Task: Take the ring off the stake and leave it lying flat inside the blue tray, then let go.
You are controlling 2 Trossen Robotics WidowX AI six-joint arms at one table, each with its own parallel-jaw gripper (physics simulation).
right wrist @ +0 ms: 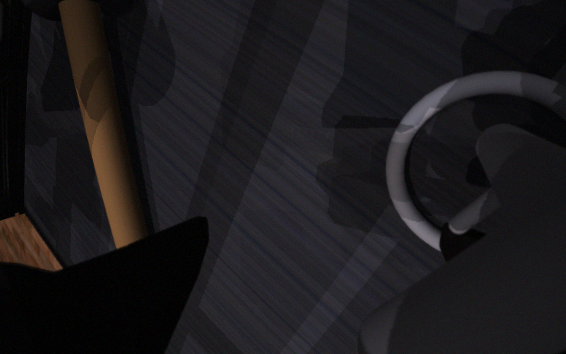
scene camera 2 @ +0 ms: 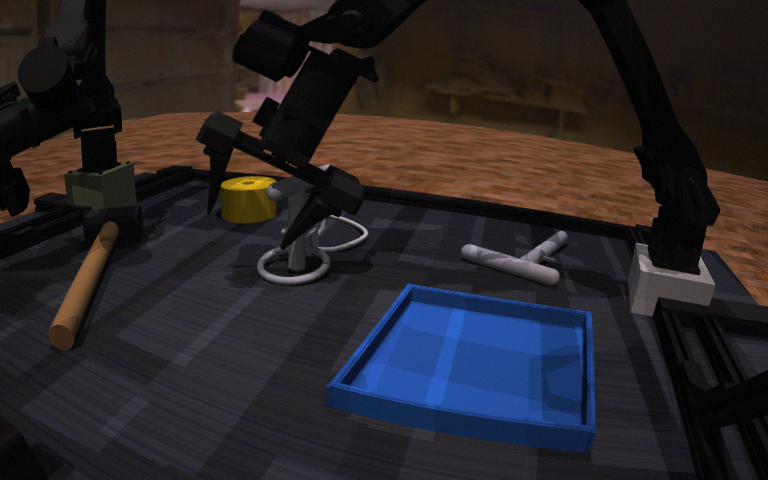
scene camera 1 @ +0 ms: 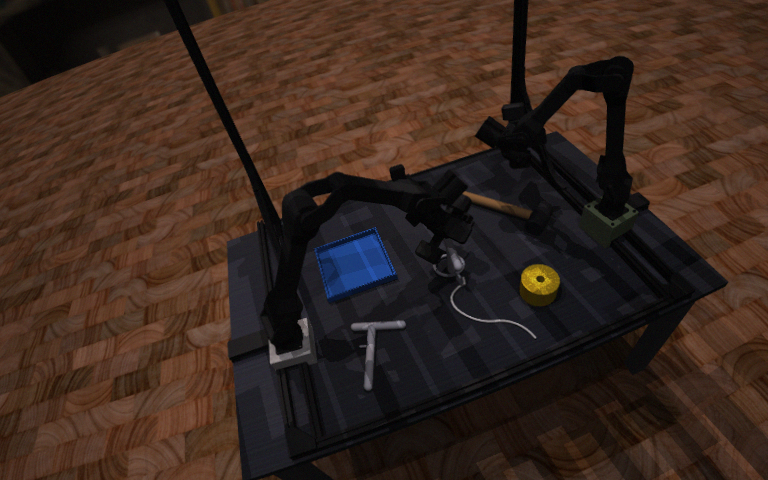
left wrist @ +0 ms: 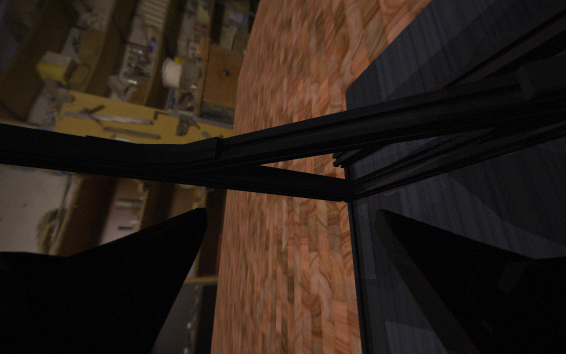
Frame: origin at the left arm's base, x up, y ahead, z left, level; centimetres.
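Seen in the pictures: left gripper, fingertip midpoint: (left wrist: 292, 217); right gripper, fingertip midpoint: (right wrist: 324, 231) (scene camera 2: 244, 230); left arm's base, origin of the base link: (scene camera 2: 99, 168) (scene camera 1: 611, 208); right arm's base, origin of the base link: (scene camera 2: 673, 261) (scene camera 1: 288, 340).
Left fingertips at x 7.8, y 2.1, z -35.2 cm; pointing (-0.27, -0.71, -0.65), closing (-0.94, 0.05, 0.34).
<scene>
Offsets run from my left fingertips to a thing's top centre. Level surfaces: height alone.
A grey stake @[dz +24.2, dx -5.0, dy +41.2 cm] (scene camera 1: 455, 260) (scene camera 2: 297, 257) (right wrist: 465, 305) stands upright with a crossbar on top. The pale ring @[dz +23.0, dx -12.8, dy +40.9 cm] (scene camera 1: 436, 270) (scene camera 2: 293, 279) (right wrist: 396, 165) lies flat on the table around its foot. The blue tray @[dz +6.1, dx -13.6, dy +62.2 cm] (scene camera 1: 390, 277) (scene camera 2: 453, 420) is empty. My right gripper (scene camera 1: 444, 249) (scene camera 2: 248, 230) is open and tilted at the stake's crossbar, above the ring, holding nothing. In the right wrist view the crossbar hides most of one finger. My left gripper (left wrist: 292, 217) is open and empty, raised over the table's far right in scene camera 1, away from the ring.
A white cord (scene camera 1: 491, 320) (scene camera 2: 353, 244) curves from near the stake. A yellow cylinder @[dz +40.5, dx -10.8, dy +26.6 cm] (scene camera 1: 539, 288) (scene camera 2: 248, 200), a wooden-handled hammer @[dz +10.7, dx -10.8, dy +17.7 cm] (scene camera 1: 498, 205) (scene camera 2: 84, 288) (right wrist: 110, 160) and a grey T-shaped piece @[dz +34.6, dx -13.8, dy +68.9 cm] (scene camera 1: 370, 353) (scene camera 2: 512, 266) also lie on the table @[dx -15.8 cm] (scene camera 2: 198, 407).
</scene>
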